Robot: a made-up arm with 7 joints.
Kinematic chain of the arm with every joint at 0, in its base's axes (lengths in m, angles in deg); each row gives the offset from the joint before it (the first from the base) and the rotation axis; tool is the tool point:
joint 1: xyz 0 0 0.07 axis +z
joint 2: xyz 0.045 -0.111 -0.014 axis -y
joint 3: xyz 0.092 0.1 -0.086 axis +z
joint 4: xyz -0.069 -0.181 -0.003 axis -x
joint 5: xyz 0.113 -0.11 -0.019 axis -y
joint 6: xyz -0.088 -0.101 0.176 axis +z
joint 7: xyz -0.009 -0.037 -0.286 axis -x
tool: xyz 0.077 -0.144 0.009
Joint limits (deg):
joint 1: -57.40..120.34
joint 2: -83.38..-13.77
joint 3: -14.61..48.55
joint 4: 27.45..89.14
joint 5: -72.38..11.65
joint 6: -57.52..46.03
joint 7: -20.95..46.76
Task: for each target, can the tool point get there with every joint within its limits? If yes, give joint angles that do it. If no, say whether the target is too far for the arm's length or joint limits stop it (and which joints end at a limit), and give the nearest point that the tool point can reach.
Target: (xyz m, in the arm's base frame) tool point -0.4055 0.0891 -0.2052
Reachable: no: joint limits stop it (at a limit: joint 1, joint 2, joint 4, joint 6, joint 7) | nearest point -0.4359 -0.2212 -0.2650 | short by 0.317 m
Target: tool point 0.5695 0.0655 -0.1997
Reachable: yes | joints 54.73 -56.54 42.54 44.43 -41.21 -6.56 -0.87
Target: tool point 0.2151 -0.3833 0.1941
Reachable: yes | joints -18.20 -22.18 16.34 76.00 -62.85 14.14 32.75
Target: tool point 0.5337 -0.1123 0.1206
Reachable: yes | joints 52.63 -25.60 8.79 42.66 -7.30 -15.68 32.14
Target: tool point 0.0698 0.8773 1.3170
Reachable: no: too far | nearest point 0.0933 0.4874 0.2954 | short by 1.094 m
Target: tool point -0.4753 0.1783 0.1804
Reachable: no: joint limits stop it (at a limit: joint 1, joint 2, joint 3, joint 4, joint 6, joint 7) | nearest point -0.4747 -0.1003 0.1707 | short by 0.279 m
